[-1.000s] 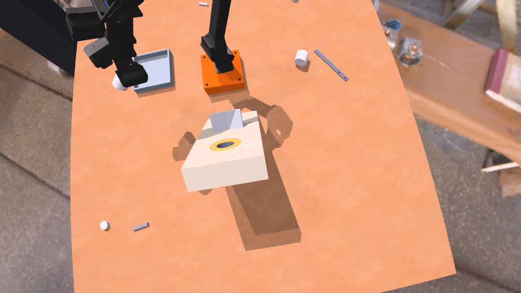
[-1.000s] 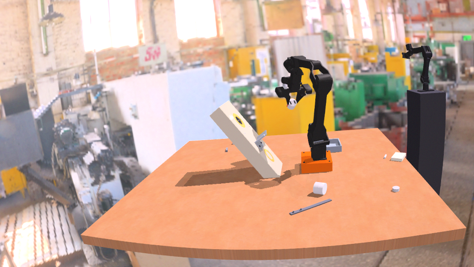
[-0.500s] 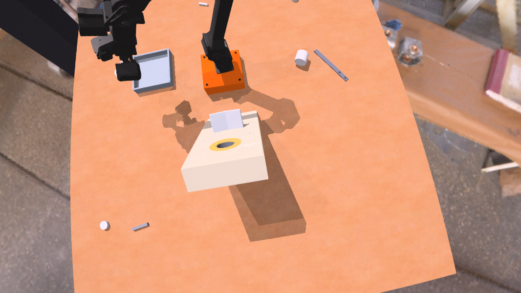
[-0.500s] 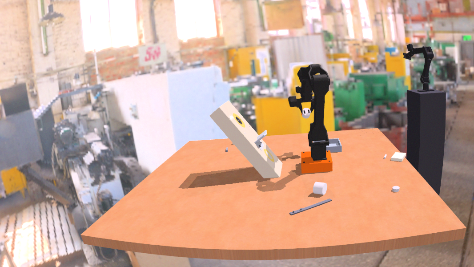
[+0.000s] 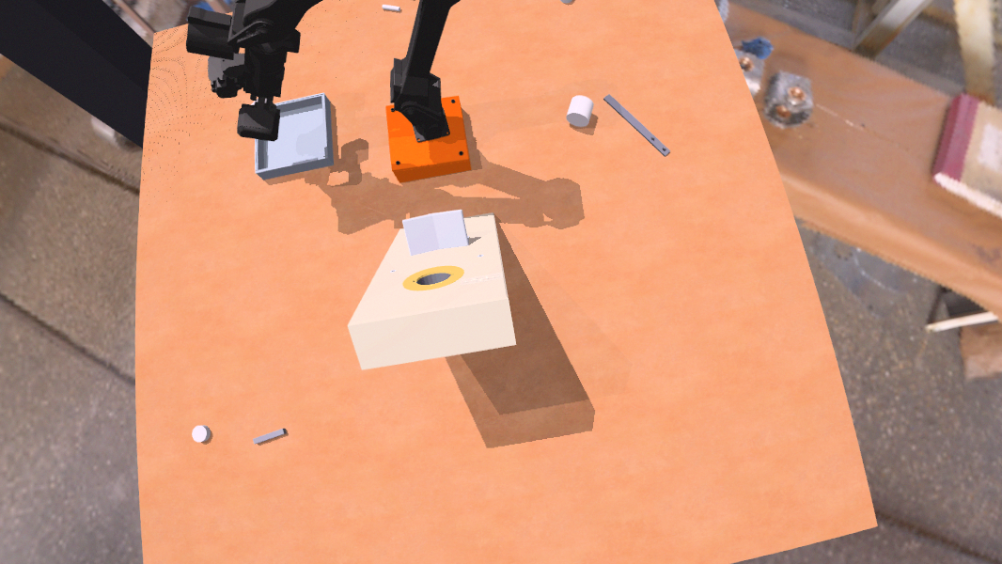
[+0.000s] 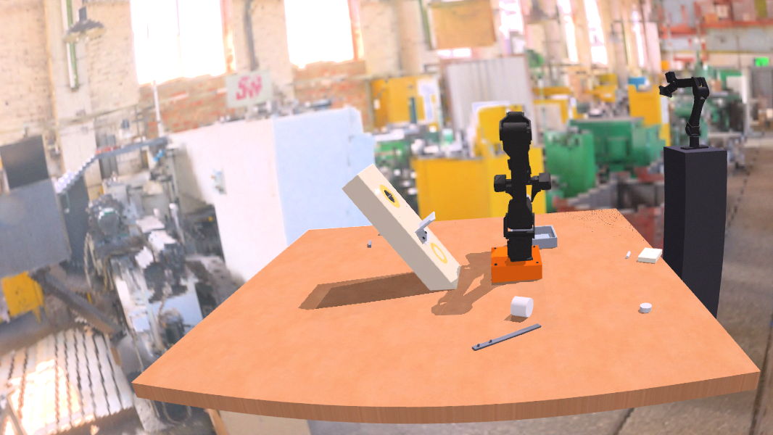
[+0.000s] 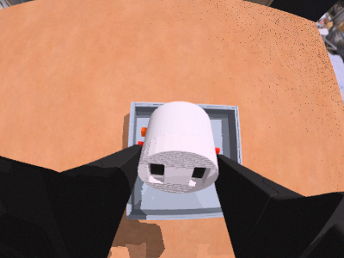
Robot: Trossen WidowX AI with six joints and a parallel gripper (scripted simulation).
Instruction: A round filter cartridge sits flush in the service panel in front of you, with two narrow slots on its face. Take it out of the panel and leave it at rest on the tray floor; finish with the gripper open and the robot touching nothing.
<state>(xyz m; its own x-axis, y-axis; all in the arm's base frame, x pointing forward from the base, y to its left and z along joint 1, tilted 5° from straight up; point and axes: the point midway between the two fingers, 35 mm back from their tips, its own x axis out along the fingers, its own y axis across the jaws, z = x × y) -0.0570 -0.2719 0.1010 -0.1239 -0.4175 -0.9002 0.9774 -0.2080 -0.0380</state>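
The grey tray is 13 cm below my gripper tip and 2 cm behind it. From my gripper tip the other things lie so: cream service panel: 38 cm ahead, 25 cm to the left, 2 cm above; white bracket: 32 cm ahead, 25 cm to the left, 1 cm above; white round filter cartridge: right at my gripper tip.
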